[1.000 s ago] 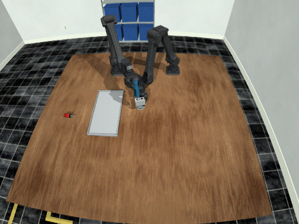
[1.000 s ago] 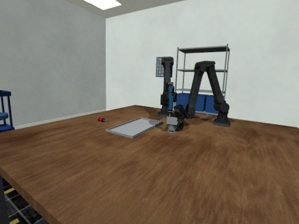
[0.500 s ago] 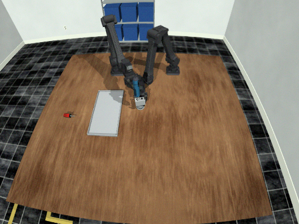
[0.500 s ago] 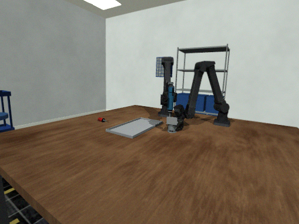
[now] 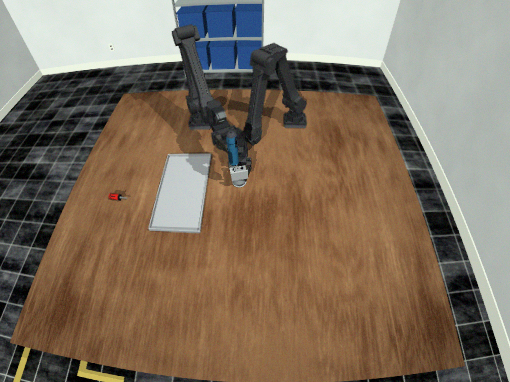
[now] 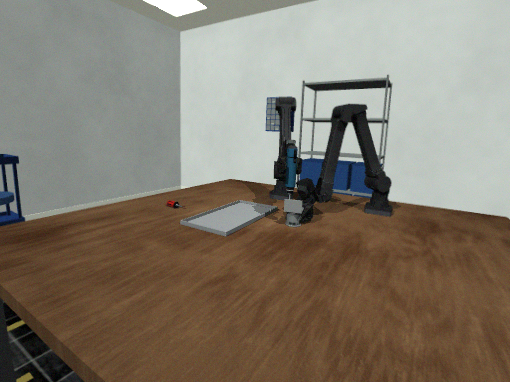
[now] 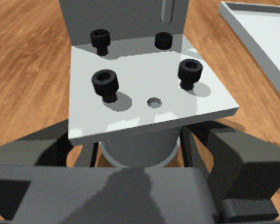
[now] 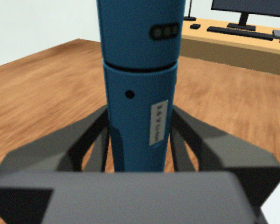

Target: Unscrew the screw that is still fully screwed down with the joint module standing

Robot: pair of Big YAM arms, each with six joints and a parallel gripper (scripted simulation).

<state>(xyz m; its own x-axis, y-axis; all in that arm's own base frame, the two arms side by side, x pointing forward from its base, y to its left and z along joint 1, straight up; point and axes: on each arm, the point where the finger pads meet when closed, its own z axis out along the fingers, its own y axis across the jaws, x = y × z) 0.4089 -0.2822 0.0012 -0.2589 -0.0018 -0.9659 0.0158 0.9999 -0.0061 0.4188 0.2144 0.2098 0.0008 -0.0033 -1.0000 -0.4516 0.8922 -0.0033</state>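
Now: the grey bracket 50 mm above my left hand. Also, from my left hand: screw (50 mm above, 20 mm behind, 10 mm to the left); then flat grey tray (260 mm to the right, 50 mm ahead, 20 mm below); then small red-handled tool (560 mm to the right, 90 mm ahead, 10 mm below).
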